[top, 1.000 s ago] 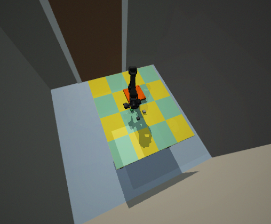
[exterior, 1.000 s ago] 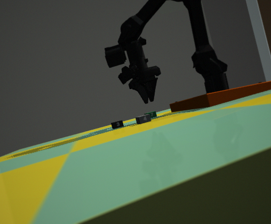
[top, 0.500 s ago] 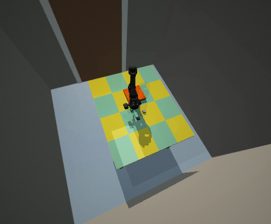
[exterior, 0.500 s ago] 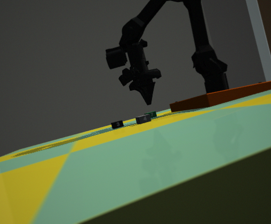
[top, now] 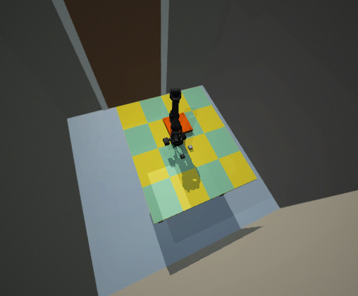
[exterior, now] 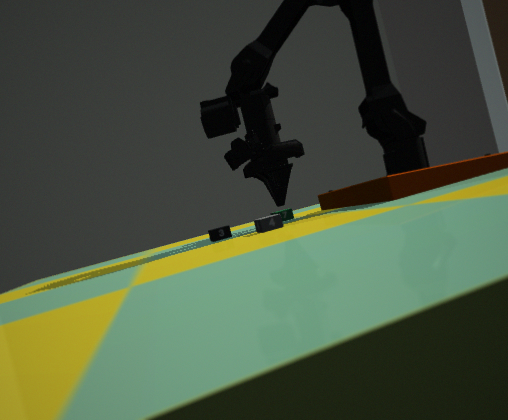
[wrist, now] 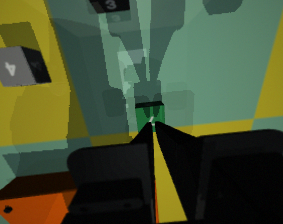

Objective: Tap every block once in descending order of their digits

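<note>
The green block lies 2 cm below my gripper tip. Round my gripper tip: grey block marked 4: 13 cm to the left, 7 cm ahead, 2 cm below; black block marked 3: 13 cm ahead, 3 cm to the left, 2 cm below.
</note>
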